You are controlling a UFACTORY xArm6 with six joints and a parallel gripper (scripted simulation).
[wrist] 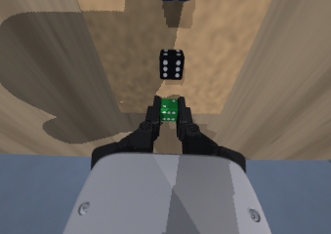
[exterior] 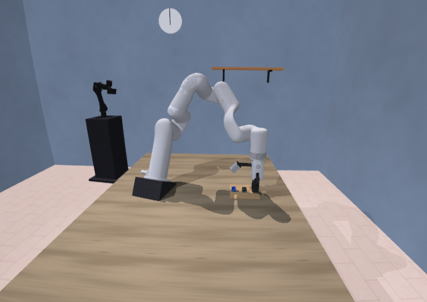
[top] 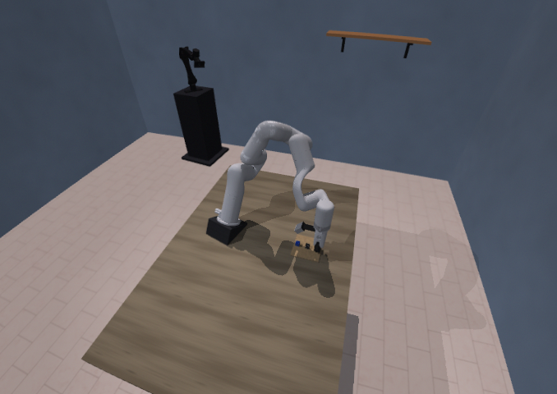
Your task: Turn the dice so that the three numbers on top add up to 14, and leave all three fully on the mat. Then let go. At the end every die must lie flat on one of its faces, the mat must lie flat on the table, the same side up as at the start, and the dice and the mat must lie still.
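Right now my hand is 1 cm above the green die. From my hand the other things lie so: black die (5 cm behind, 2 cm below); then tan mat (5 cm behind, 3 cm below); then blue die (10 cm behind, 2 cm below, 1 cm to the right).
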